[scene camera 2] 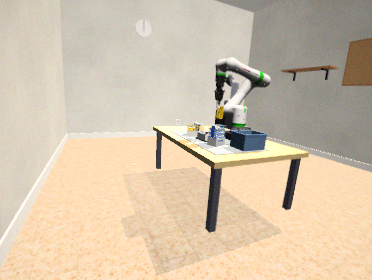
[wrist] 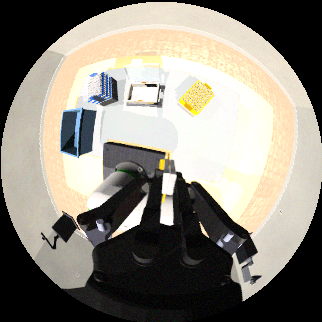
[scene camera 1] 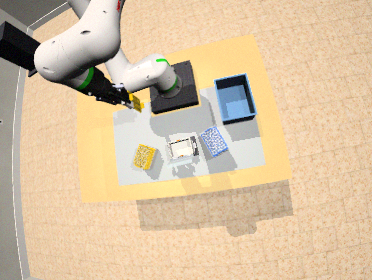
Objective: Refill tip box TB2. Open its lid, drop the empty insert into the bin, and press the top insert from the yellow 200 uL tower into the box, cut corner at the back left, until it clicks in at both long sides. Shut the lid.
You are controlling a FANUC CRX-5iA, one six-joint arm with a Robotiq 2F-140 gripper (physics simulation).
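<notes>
My gripper [scene camera 1: 130, 98] [scene camera 2: 219, 104] [wrist: 167, 166] is shut on the empty yellow insert [scene camera 1: 137, 103] [scene camera 2: 220, 113] [wrist: 162, 164], a thin plate held upright. It is raised beside the robot's base, away from the box and the bin. Tip box TB2 [scene camera 1: 181, 148] [wrist: 144, 93] stands open on the mat, with its clear lid [scene camera 1: 181, 162] [wrist: 144, 74] tipped back; its inside looks white. The yellow 200 uL tower [scene camera 1: 144, 157] [scene camera 2: 192, 128] [wrist: 197, 97] stands to one side of the box. The blue bin [scene camera 1: 233, 88] [scene camera 2: 247, 141] [wrist: 78, 132] stands on the other side.
A blue tip tower [scene camera 1: 214, 141] [scene camera 2: 216, 136] [wrist: 101, 89] stands between the box and the bin. The towers and box rest on a grey mat [scene camera 1: 126, 172] on the yellow table [scene camera 1: 95, 170] [scene camera 2: 280, 150]. The black base [scene camera 1: 186, 75] [wrist: 131, 154] is beside the mat.
</notes>
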